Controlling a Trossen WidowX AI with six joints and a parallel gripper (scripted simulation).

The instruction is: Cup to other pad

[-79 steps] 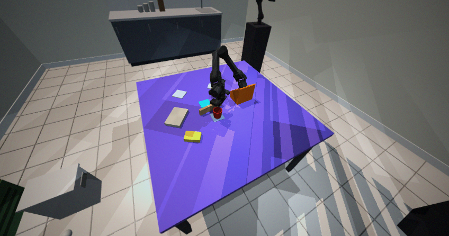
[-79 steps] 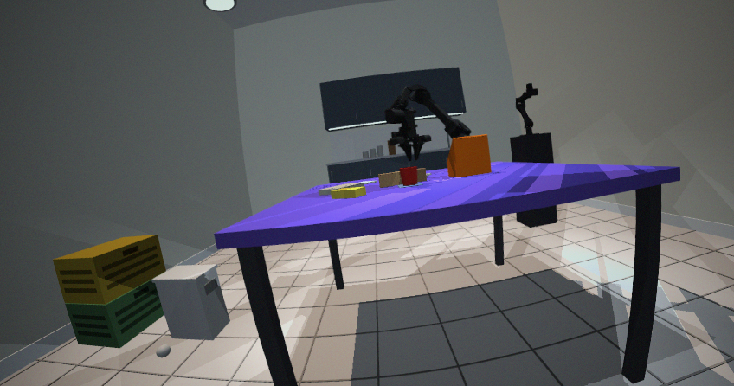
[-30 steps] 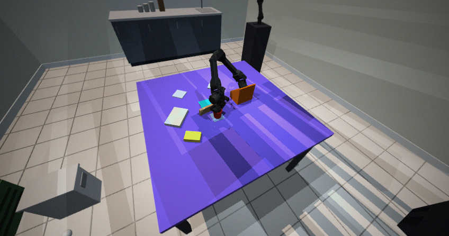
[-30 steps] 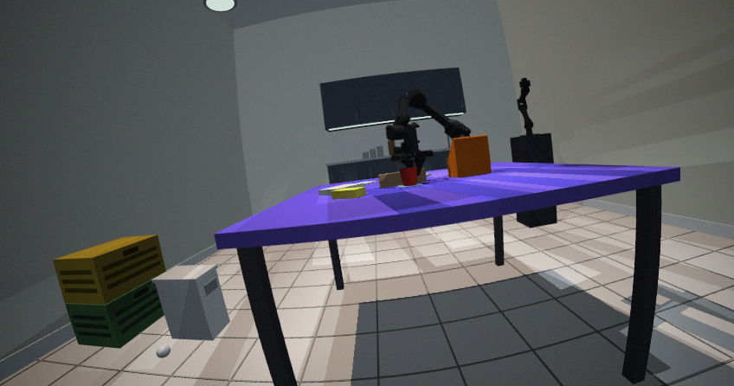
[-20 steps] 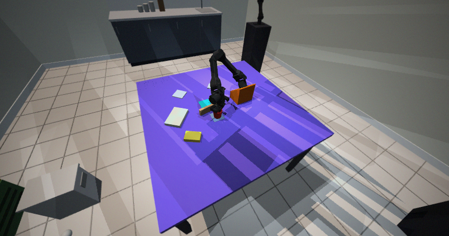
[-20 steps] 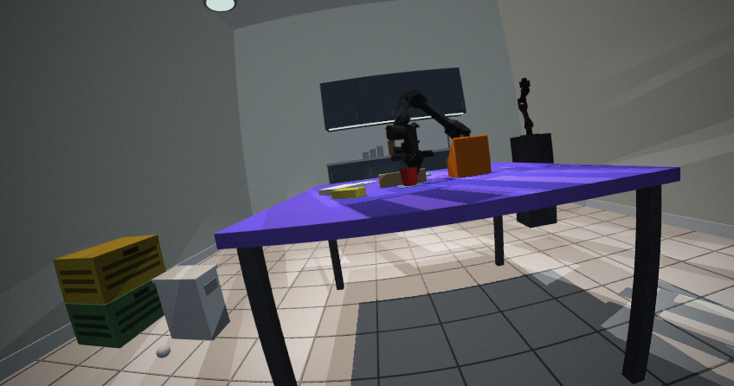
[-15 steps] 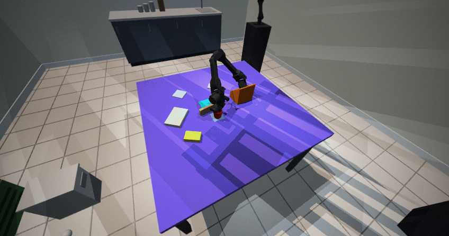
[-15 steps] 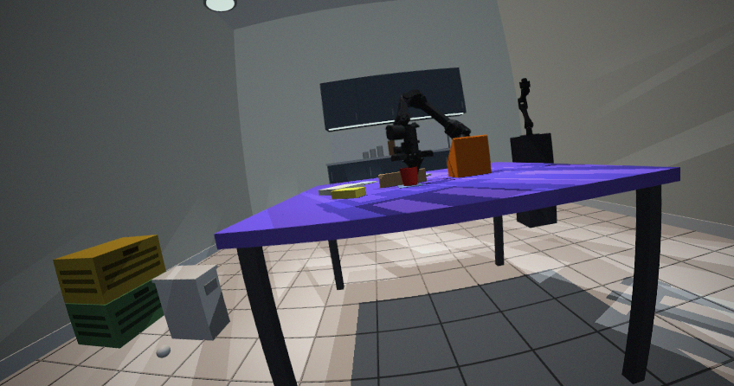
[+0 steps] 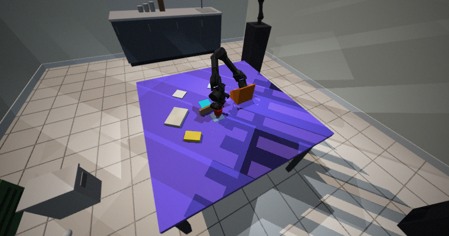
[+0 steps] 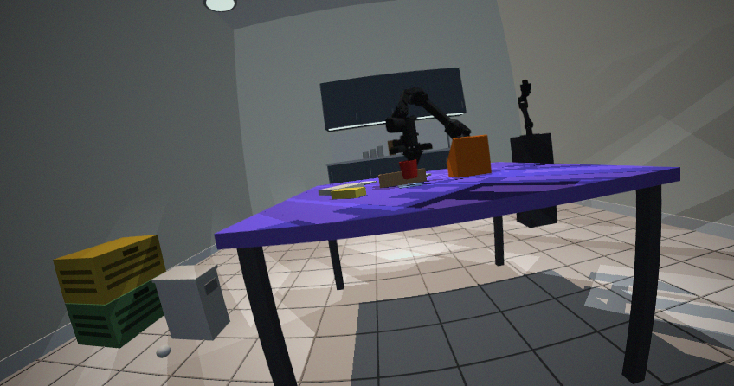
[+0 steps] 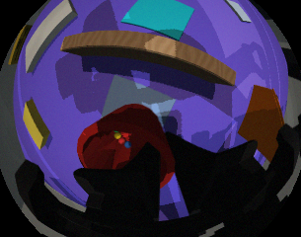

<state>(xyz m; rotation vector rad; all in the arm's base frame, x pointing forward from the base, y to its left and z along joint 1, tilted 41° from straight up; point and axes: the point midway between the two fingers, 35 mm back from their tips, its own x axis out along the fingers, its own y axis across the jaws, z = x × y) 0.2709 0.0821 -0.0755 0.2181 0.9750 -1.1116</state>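
The cyan pad is 160 mm to the right of my gripper tip, 70 mm below it and 70 mm ahead of it. Also, from my gripper tip: red cup (30 mm ahead, 20 mm to the left); yellow block (270 mm ahead, 140 mm to the left, 50 mm below); wooden block (70 mm to the right, 50 mm below, 50 mm ahead).
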